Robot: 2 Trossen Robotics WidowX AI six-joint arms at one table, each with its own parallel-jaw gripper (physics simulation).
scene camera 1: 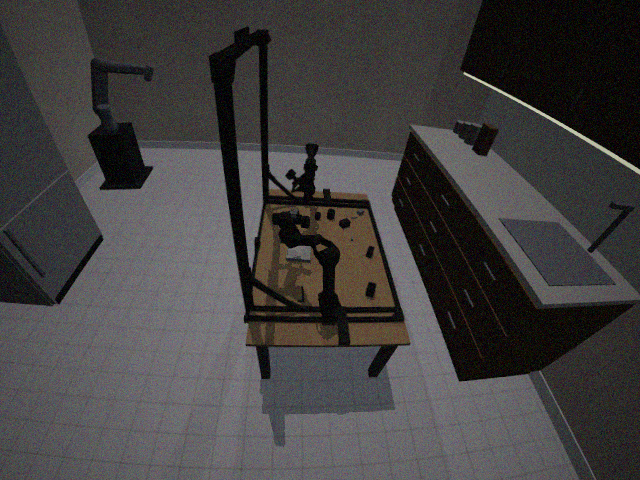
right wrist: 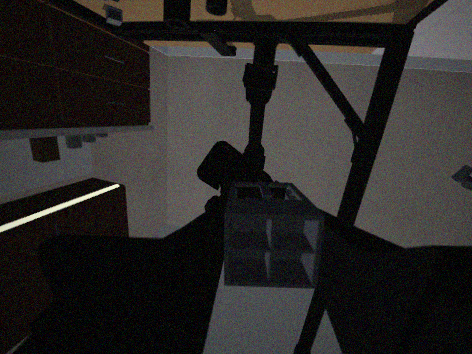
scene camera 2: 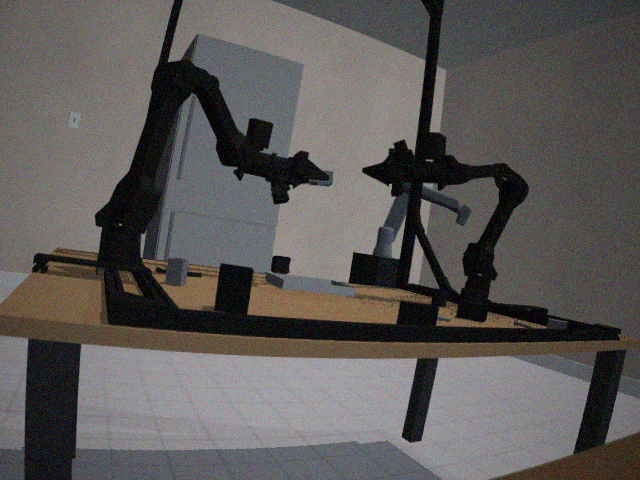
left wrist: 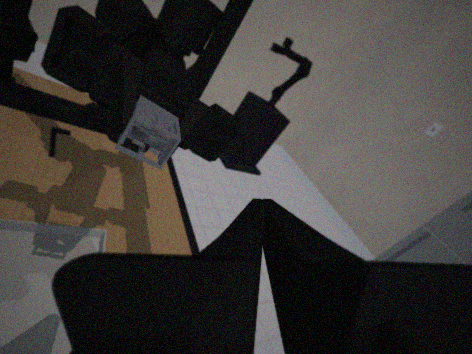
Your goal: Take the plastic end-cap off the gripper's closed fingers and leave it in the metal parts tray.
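Pixels of known places: left gripper, fingertip midpoint: (scene camera 1: 291,191) (scene camera 2: 362,170) (left wrist: 261,208); right gripper, fingertip midpoint: (scene camera 1: 294,211) (right wrist: 262,207) (scene camera 2: 326,179) (left wrist: 147,141); left arm's base, link origin: (scene camera 1: 307,198) (right wrist: 266,40); right arm's base, link origin: (scene camera 1: 328,317) (scene camera 2: 115,264).
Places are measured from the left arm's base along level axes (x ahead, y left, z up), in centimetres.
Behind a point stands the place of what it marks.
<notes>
The plastic end-cap (scene camera 2: 325,178) (left wrist: 162,120) {x 50.3, y 3.4, z 26.3 cm} (right wrist: 272,206) {x 52.3, y 4.0, z 23.1 cm} is a small grey box with open compartments. My right gripper is shut on it, and the cap sticks out past the fingertips high above the table. My left gripper (scene camera 2: 364,169) {x 39.3, y -1.0, z 29.4 cm} (left wrist: 261,208) {x 39.3, y -1.0, z 29.4 cm} is shut with bare fingertips meeting; it faces the right gripper in scene camera 2, with a gap between its tips and the cap. The metal parts tray (scene camera 1: 298,257) {x 56.2, y 8.8, z -1.6 cm} (scene camera 2: 315,285) {x 50.4, y 14.7, z -0.3 cm} (left wrist: 104,242) {x 57.9, y 2.4, z 0.1 cm} is a shallow grey tray flat on the table, below the grippers. In scene camera 1 the dark arms hide the fingertips.
A black angled key (scene camera 1: 302,293) {x 80.0, y 17.4, z -1.2 cm} (left wrist: 52,140) {x 79.6, y 17.6, z -1.1 cm} lies on the table (scene camera 1: 341,268) {x 56.9, y 33.7, z -1.9 cm}. A black round piece (scene camera 2: 280,264) {x 54.7, y -15.0, z 1.3 cm} shows behind the tray. A grey block (scene camera 2: 176,272) {x 79.3, y 33.9, z 0.4 cm} and a black block (scene camera 2: 233,289) {x 69.9, y 52.6, z 1.3 cm} stand farther left. A tall black frame post (scene camera 1: 230,155) {x 96.5, y -3.7, z 76.6 cm} (scene camera 2: 428,93) {x 13.2, y -24.8, z 64.3 cm} rises at the table's edge.
</notes>
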